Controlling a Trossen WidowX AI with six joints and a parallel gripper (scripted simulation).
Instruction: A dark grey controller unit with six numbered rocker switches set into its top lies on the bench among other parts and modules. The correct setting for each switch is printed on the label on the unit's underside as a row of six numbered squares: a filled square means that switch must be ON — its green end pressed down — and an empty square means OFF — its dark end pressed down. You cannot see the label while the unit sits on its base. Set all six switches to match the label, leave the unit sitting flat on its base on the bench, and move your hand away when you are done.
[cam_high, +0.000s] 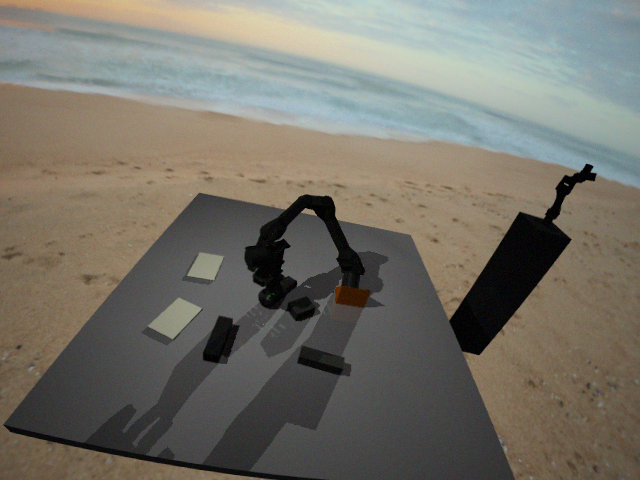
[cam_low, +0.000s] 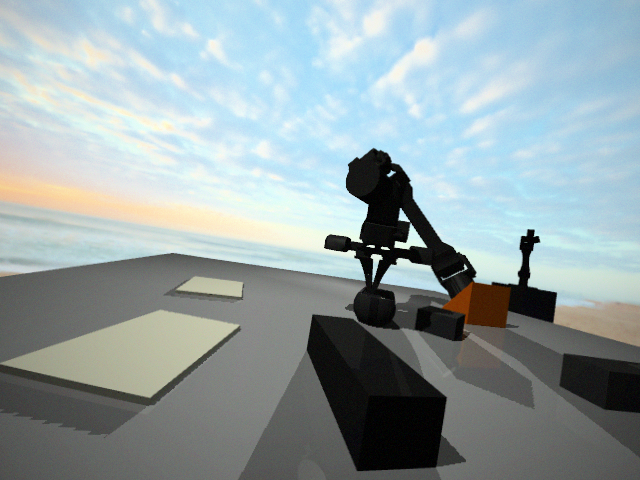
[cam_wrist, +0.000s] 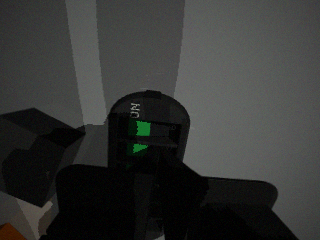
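The small dark block is 13 cm behind my gripper tip, 2 cm to the left of it and 2 cm below it. Also, from my gripper tip: long black block (24 cm to the left, 9 cm ahead, 2 cm below); grey block (23 cm behind, 22 cm to the left, 2 cm below).
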